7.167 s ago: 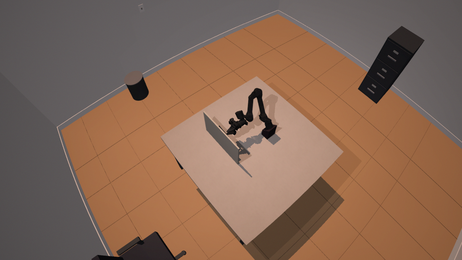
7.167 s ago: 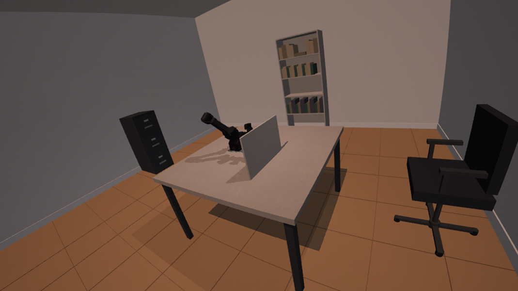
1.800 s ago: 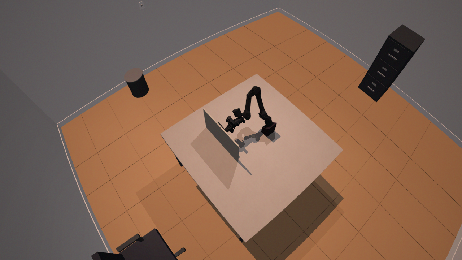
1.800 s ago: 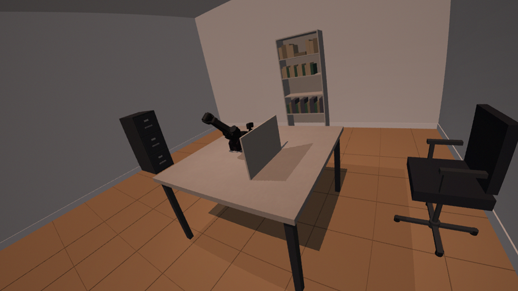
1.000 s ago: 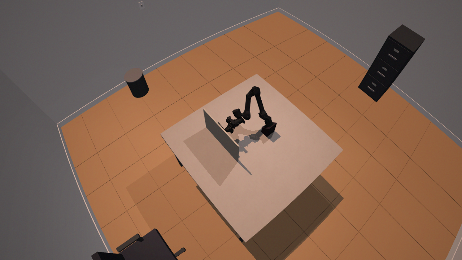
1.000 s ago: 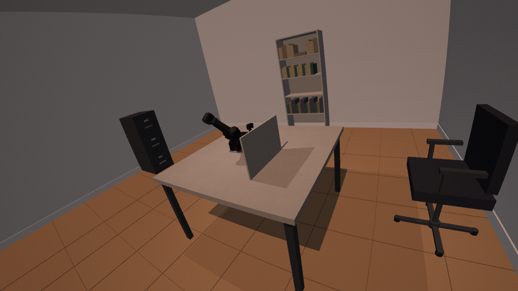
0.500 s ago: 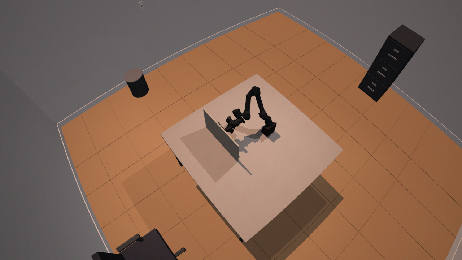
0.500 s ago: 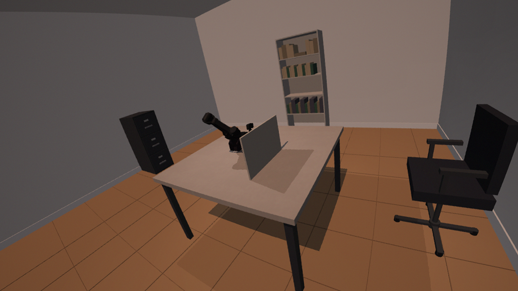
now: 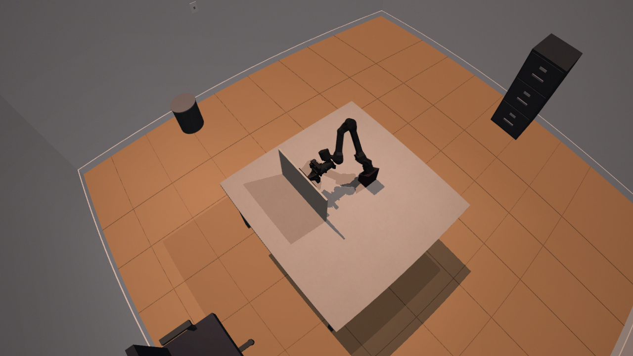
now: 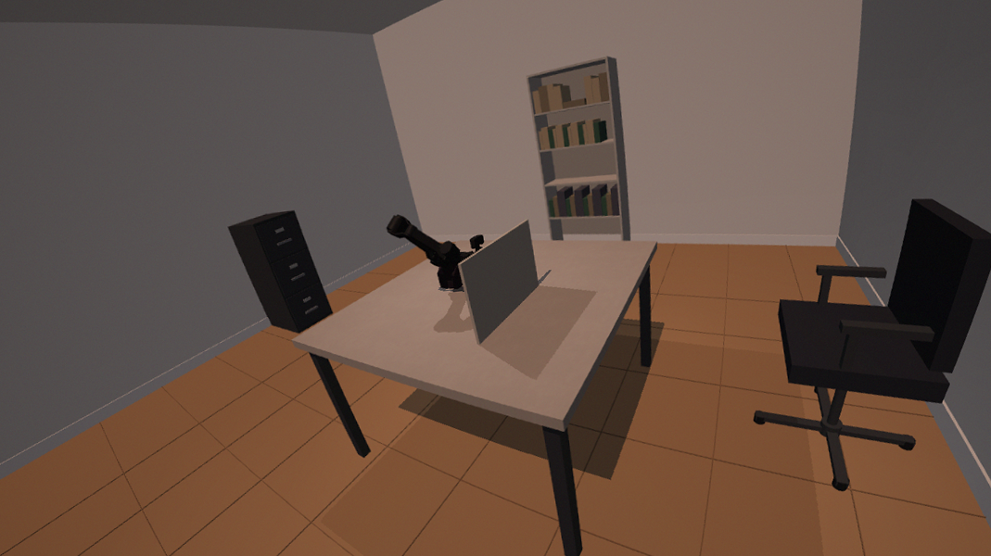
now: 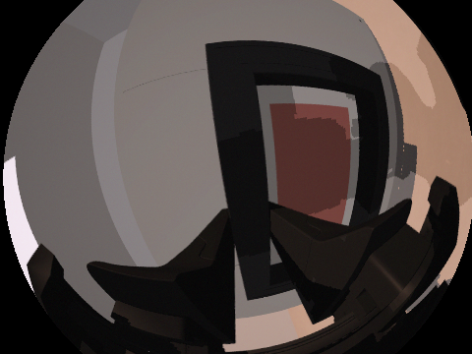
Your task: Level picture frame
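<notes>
Now: gripper tip 10 mm to the left of the picture frame and 50 mm above it. Round my gripper tip: grey wall panel 20 mm ahead, 10 mm to the right, 60 mm below.
</notes>
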